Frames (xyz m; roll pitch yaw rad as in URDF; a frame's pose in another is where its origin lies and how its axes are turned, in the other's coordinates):
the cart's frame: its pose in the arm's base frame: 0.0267 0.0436 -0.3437 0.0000 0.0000 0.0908
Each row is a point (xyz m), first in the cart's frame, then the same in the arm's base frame.
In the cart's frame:
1: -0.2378 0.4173 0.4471
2: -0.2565 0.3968 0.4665
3: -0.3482 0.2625 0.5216
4: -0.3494 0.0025 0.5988
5: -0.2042 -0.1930 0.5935
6: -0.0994 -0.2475 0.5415
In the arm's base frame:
1: -0.2480 0.4376 0.1034
2: -0.2647 0.4155 0.1228
3: -0.3439 0.2734 0.1779
4: -0.3215 0.0144 0.2551
5: -0.1592 -0.1671 0.2498
6: -0.0498 -0.2119 0.1978

